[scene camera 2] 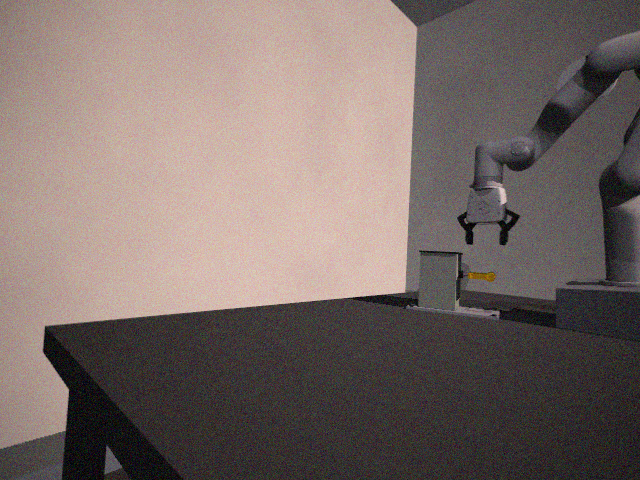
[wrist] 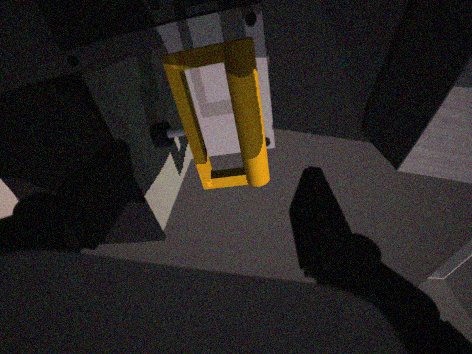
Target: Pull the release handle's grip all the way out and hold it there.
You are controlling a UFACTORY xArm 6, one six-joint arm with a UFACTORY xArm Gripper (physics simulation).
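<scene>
The release handle's yellow grip (scene camera 2: 481,276) (wrist: 250,120) stands out level from the side of a pale grey-green box (scene camera 2: 438,279). In the wrist view it is a rectangular loop with a thick round bar, joined to the box by a short thin rod (wrist: 176,134). A short length of rod shows between loop and box. My gripper (scene camera 2: 486,242) (wrist: 215,177) is open and empty, pointing down, a little above the grip and clear of it. In the wrist view the loop lies between the two dark fingers, further down; the left finger is hard to make out in shadow.
The box stands on a light base plate (scene camera 2: 478,312) (wrist: 220,134) that extends beneath the grip. A dark table (scene camera 2: 330,392) fills the foreground of the scene view. The arm's grey pedestal (scene camera 2: 594,310) stands to the right of the box. A pale wall (scene camera 2: 206,155) is behind.
</scene>
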